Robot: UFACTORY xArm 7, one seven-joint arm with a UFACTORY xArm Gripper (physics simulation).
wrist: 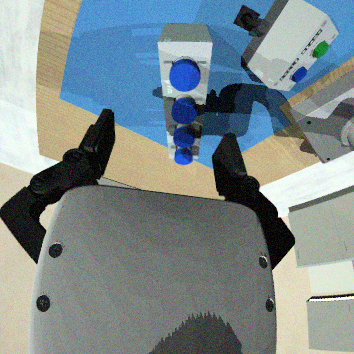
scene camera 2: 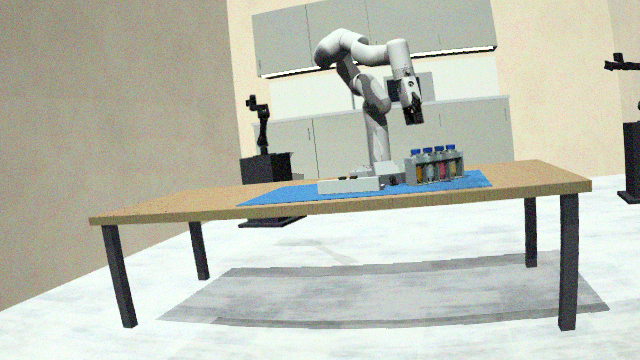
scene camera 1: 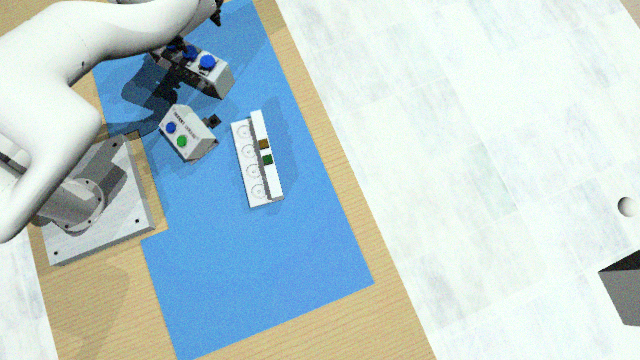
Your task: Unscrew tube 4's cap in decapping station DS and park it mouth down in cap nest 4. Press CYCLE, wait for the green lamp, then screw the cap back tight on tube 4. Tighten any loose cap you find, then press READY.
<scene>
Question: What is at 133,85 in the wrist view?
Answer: A blue mat.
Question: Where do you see a blue mat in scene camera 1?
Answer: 223,271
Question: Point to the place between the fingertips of the gripper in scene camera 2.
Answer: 415,124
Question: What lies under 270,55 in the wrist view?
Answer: A grey button box.
</scene>
